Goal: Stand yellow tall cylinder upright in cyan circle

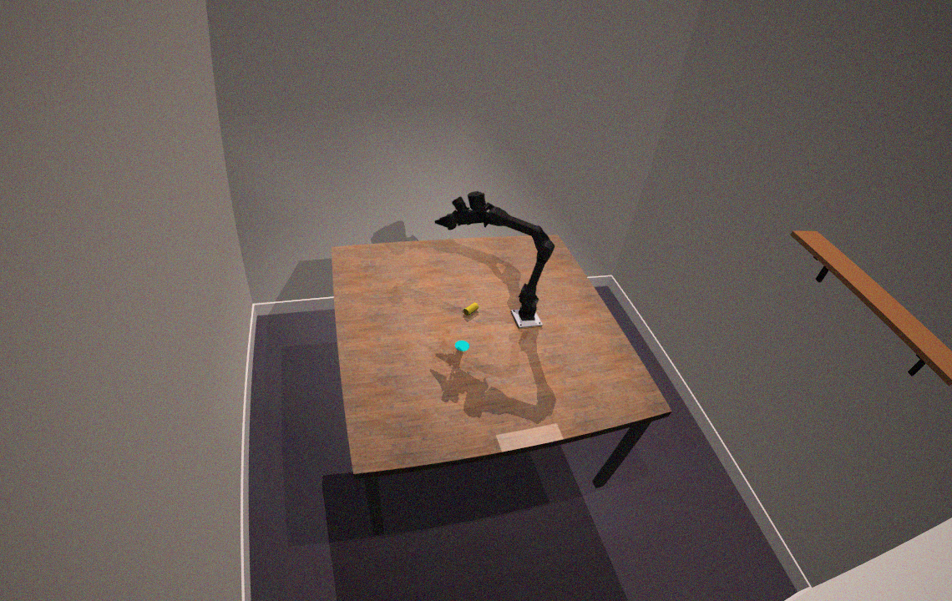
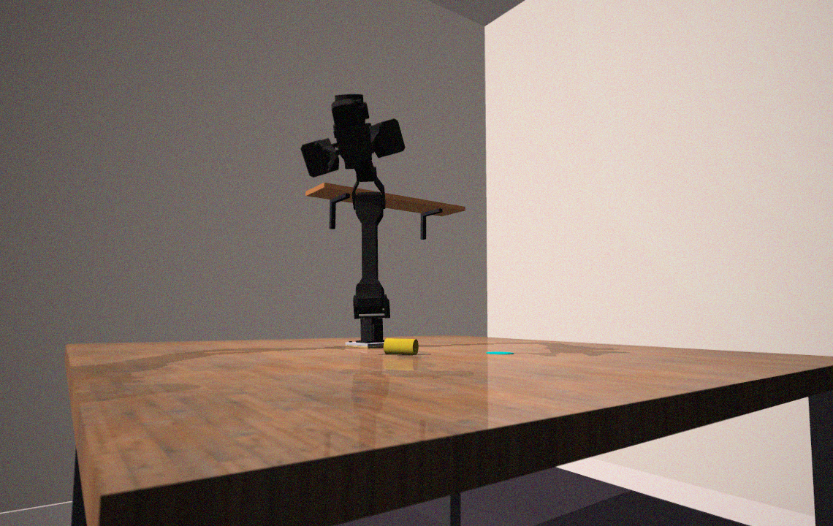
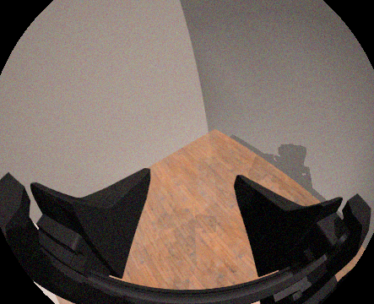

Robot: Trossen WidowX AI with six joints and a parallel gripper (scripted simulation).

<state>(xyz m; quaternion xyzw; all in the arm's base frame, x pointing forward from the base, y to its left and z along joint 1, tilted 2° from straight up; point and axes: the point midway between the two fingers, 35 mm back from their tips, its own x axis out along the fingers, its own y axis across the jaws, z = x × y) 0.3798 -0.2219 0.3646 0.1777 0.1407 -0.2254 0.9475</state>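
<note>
Right now my gripper tip is 150 mm past the yellow tall cylinder, 190 mm to the right of it and 350 mm above it. From my gripper tip the other things lie so: cyan circle (80 mm behind, 390 mm to the left, 360 mm below).
</note>
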